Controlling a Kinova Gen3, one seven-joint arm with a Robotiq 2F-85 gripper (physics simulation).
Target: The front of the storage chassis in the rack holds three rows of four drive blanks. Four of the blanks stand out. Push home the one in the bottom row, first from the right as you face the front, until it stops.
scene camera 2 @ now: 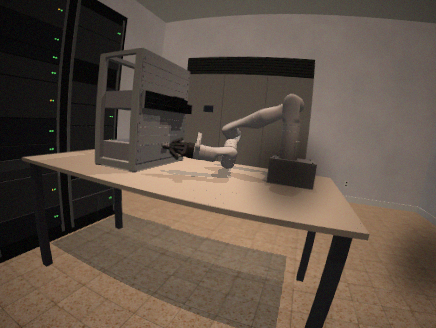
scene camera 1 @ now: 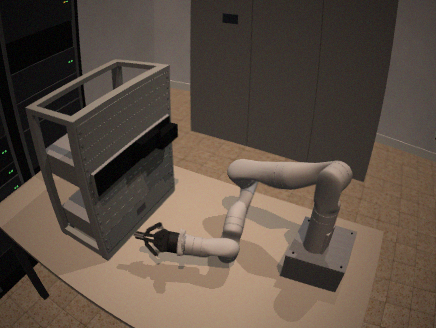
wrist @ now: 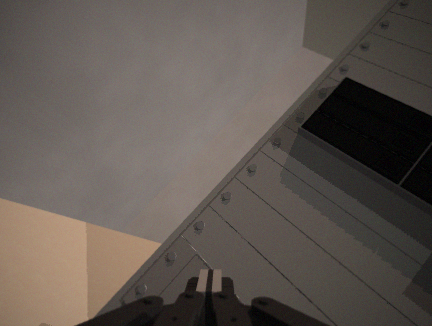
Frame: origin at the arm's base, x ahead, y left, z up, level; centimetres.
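Seen in the pictures: gripper, between the fingertips: (scene camera 2: 161,145) (scene camera 1: 134,234) (wrist: 211,284); arm's base, origin of its link: (scene camera 2: 287,158) (scene camera 1: 315,244).
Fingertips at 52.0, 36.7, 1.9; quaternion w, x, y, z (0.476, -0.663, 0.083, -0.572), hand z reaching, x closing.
Offsets run from my fingertips to a thing's top centre, as dx, dy, dz. "spot": to the spot under its first point. Level surfaces: height alone.
The black storage chassis {spot: +8.6, -1.9, +21.6} (scene camera 1: 112,172) (scene camera 2: 162,101) (wrist: 370,122) crosses the grey rack {spot: +10.3, +10.5, +11.8} (scene camera 1: 88,210) (scene camera 2: 135,130) at mid height. At its far end in scene camera 1, the right end as one faces the front, a black block {+16.6, -30.7, +22.9} (scene camera 1: 169,134) stands out; the rows are too dark to tell apart. The wrist view shows the chassis's left end, and the right-end blank does not show there. My gripper (scene camera 1: 138,235) (scene camera 2: 165,147) (wrist: 211,284) is shut and empty. It is low, below the chassis, in front of the rack's left lower part. Contact with the panels cannot be told.
Grey filler panels (wrist: 280,200) with screw heads lie above and below the chassis. The rack stands on the table {dz -13.8} (scene camera 1: 200,295) (scene camera 2: 225,202). The arm's base block (scene camera 1: 315,265) (scene camera 2: 291,172) stands at the table's other end. Dark server cabinets (scene camera 1: 40,65) (scene camera 2: 30,100) stand behind the rack.
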